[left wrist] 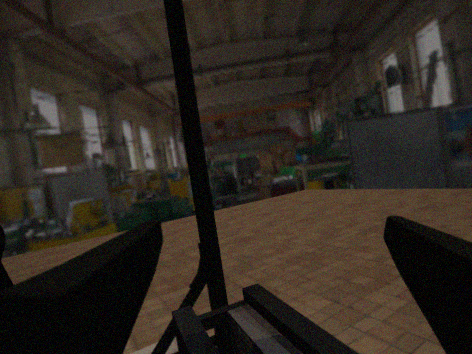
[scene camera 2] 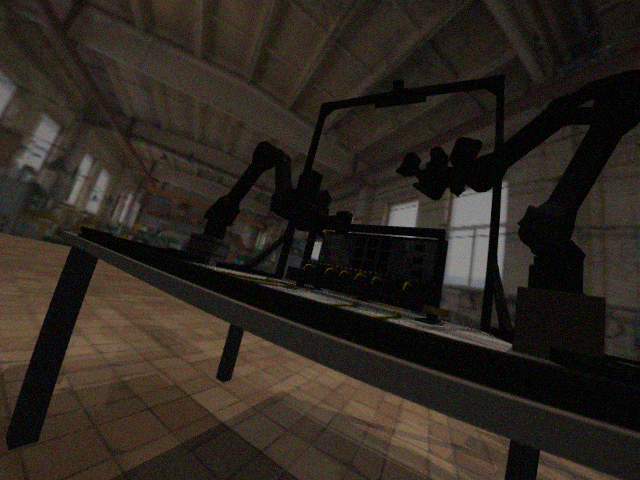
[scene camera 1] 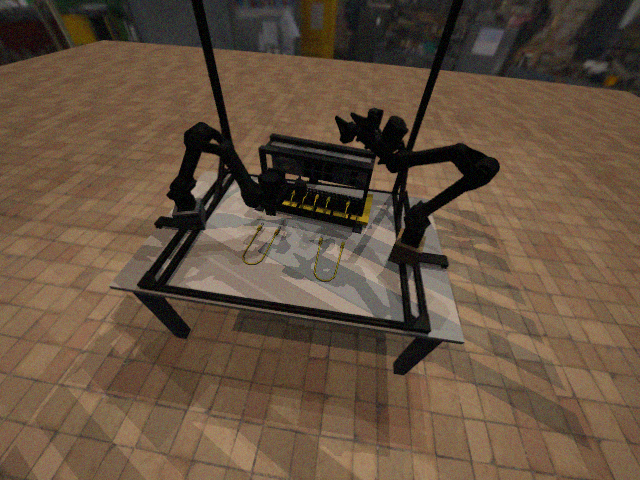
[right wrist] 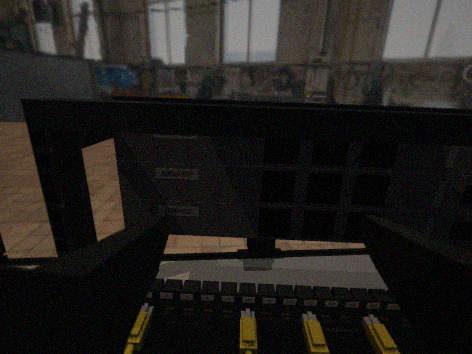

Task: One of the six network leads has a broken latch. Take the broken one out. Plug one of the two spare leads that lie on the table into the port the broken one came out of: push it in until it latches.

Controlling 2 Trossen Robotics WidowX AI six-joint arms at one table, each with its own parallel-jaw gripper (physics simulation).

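Places are measured from the left arm's base along level axes (x right, y back, z down), in millimetres.
Pixels of known places: left gripper, fingertip midpoint: (left wrist: 272,228) (scene camera 2: 404,177) (scene camera 1: 343,115); right gripper, fingertip midpoint: (scene camera 2: 335,230) (scene camera 1: 289,173) (right wrist: 264,223); left arm's base at its link origin: (scene camera 2: 555,294) (scene camera 1: 410,239); right arm's base at its link origin: (scene camera 2: 212,238) (scene camera 1: 186,206).
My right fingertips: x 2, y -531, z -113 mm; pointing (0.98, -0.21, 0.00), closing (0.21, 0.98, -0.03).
Note:
Ahead of a thing's pixels: the offset from my right fingertips to its top centre. "pt": to the spot under its first point.
Yellow leads (scene camera 1: 327,202) (scene camera 2: 360,277) (right wrist: 248,334) are plugged into the dark port row @(pt dy +5, dx +68, dz +113 mm) (right wrist: 269,301) low on the rack; four plugs show in the right wrist view. Which latch is broken I cannot tell. One U-shaped spare lead @(pt dy +25, dx -325, dz +211 mm) (scene camera 1: 253,264) lies on the table, left of centre in scene camera 1; the other spare lead @(pt dy +297, dx -262, dz +209 mm) (scene camera 1: 324,280) lies to its right. My right gripper (right wrist: 264,223) is open and empty, in front of and above the port row, with plugs low between its fingers. My left gripper (scene camera 1: 348,124) (scene camera 2: 413,178) (left wrist: 272,228) is open and empty, high above the rack's right end.
The dark rack frame @(dy +60, dx +108, dz -47 mm) (scene camera 1: 320,146) (right wrist: 250,117) rises behind the port row, with a yellow plate @(pt dy +322, dx +165, dz +175 mm) (scene camera 1: 369,209) around the ports. Black rails (scene camera 1: 289,310) run along the table's edges. A tall black post @(pt dy -414, dx +112, dz -287 mm) (scene camera 1: 211,67) (left wrist: 192,150) stands at the back left and another post (scene camera 1: 434,72) at the back right.

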